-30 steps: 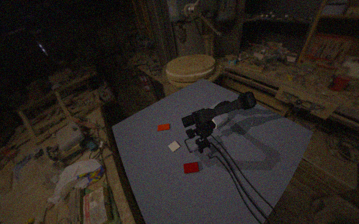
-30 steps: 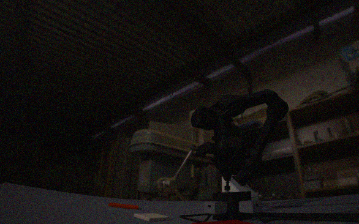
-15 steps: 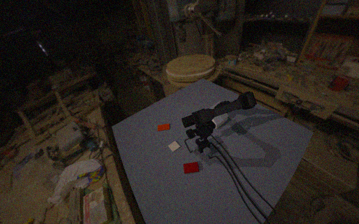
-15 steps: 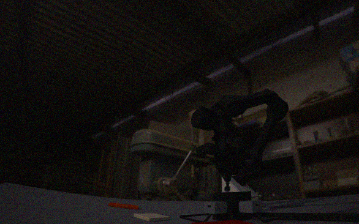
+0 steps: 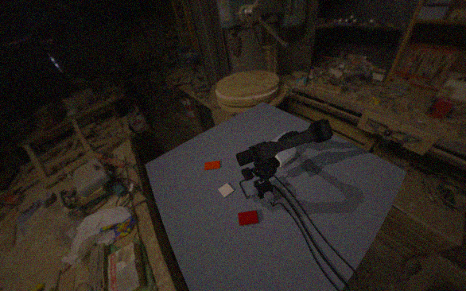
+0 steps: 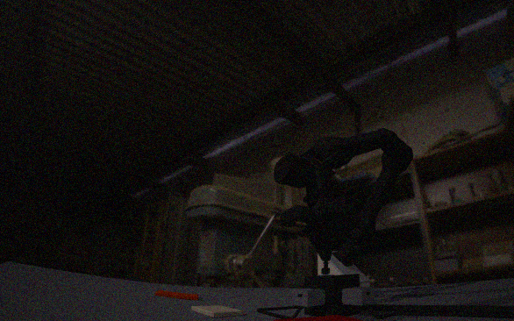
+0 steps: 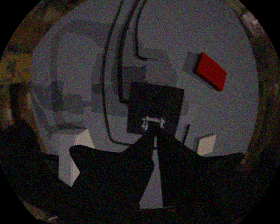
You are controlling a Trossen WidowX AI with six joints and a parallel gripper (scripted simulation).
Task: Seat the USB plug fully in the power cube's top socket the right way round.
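My gripper tip is 2 cm above the USB plug. Also, from my gripper tip: white tile 15 cm ahead, 14 cm to the right, 10 cm below; then red tile 17 cm ahead, 7 cm to the left, 10 cm below; then orange tile 10 cm ahead, 36 cm to the right, 10 cm below.
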